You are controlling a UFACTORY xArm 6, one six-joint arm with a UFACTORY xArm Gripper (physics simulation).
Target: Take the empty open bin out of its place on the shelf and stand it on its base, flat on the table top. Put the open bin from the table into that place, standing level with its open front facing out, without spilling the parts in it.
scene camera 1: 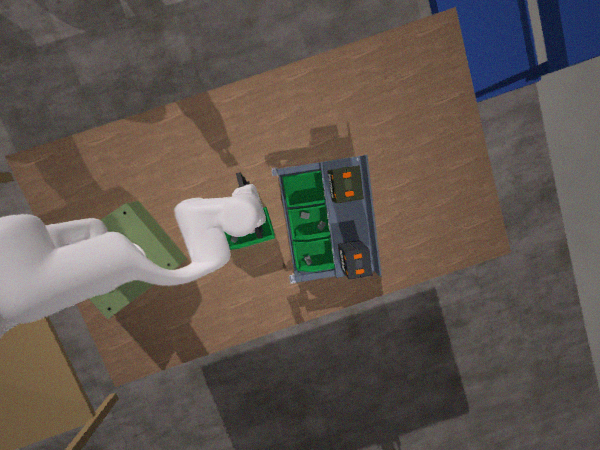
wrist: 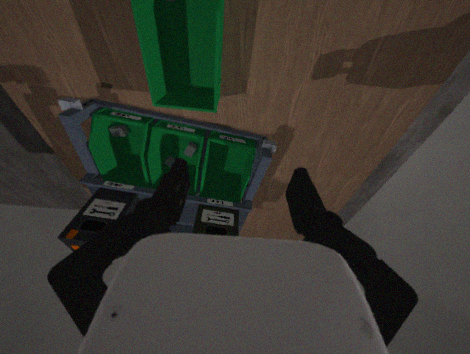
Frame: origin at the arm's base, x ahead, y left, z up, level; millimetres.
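Where they show: gripper, between the fingertips: (wrist: 239, 176).
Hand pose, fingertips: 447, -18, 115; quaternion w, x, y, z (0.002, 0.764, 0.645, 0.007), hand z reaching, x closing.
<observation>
After its pixels a point has its place, as x, y, z.
The empty open green bin (scene camera 1: 304, 189) @[599, -65, -117] (wrist: 227, 165) @[620, -64, -117] sits in the end place of the shelf's (scene camera 1: 371, 210) @[745, -206, 29] (wrist: 82, 145) @[489, -324, -42] bin row, on the right in the wrist view. The other open green bin (scene camera 1: 268, 231) @[420, -138, -123] (wrist: 200, 55) @[383, -80, -123] stands on the table in front of the shelf. Grey parts show in it, but the arm hides much of it in the scene view. My gripper (scene camera 1: 250, 205) @[447, -18, 115] (wrist: 239, 176) @[447, -18, 115] is open and empty, raised above the table. In the scene view one finger overlaps the table bin and the other is beyond it; neither visibly holds anything.
Two green bins with grey parts, the middle bin (scene camera 1: 302, 230) @[527, -189, -117] (wrist: 175, 150) @[563, -185, -117] and the far-end bin (scene camera 1: 315, 249) @[537, -271, -117] (wrist: 120, 155) @[565, -334, -116], sit beside the empty one. A dark grey case (scene camera 1: 356, 260) @[630, -302, 97] (wrist: 100, 215) @[598, -304, 43] and an olive case (scene camera 1: 345, 185) @[700, -96, 72] (wrist: 217, 220) @[670, -85, 14] stand behind the bin row.
</observation>
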